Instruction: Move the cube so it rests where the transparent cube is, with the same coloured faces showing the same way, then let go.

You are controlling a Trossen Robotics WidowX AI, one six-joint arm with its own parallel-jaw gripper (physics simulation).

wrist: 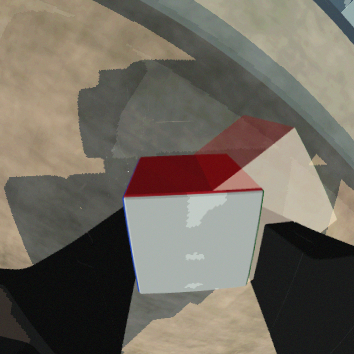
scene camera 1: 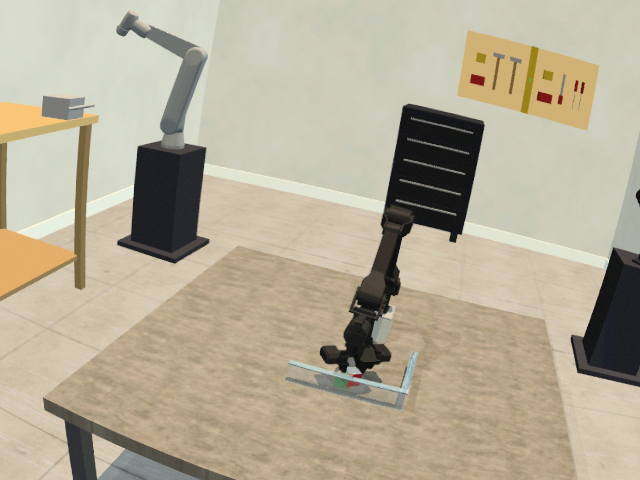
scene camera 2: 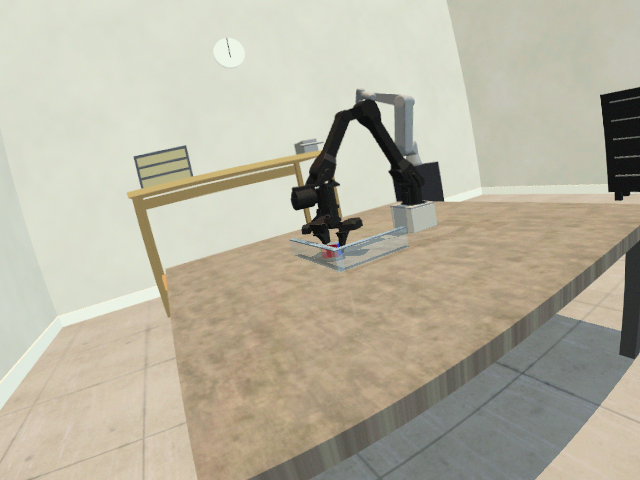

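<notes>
The solid cube (scene camera 1: pixel 354 380) (scene camera 2: pixel 329 251) (wrist: pixel 175 225) sits on the table, upright. In the wrist view its white face is up, its red face is toward the top of the picture, and thin blue and green edges show at its left and right. The transparent cube (wrist: pixel 290 185) has a white top and a red side; it is turned relative to the solid one, overlaps it and reaches out to its upper right. My gripper (scene camera 1: pixel 354 367) (scene camera 2: pixel 334 242) (wrist: pixel 185 206) points down and is shut on the solid cube, fingers at its blue and green sides. The fingers partly hide the transparent cube.
Low clear walls (scene camera 1: pixel 310 367) (scene camera 2: pixel 372 238) form a corner close around the cubes, on the table (scene camera 1: pixel 206 335) (scene camera 2: pixel 361 351). The arm's pale base block (scene camera 1: pixel 382 326) (scene camera 2: pixel 415 217) stands behind. A grey arm, a workbench and a black cabinet are beyond the table.
</notes>
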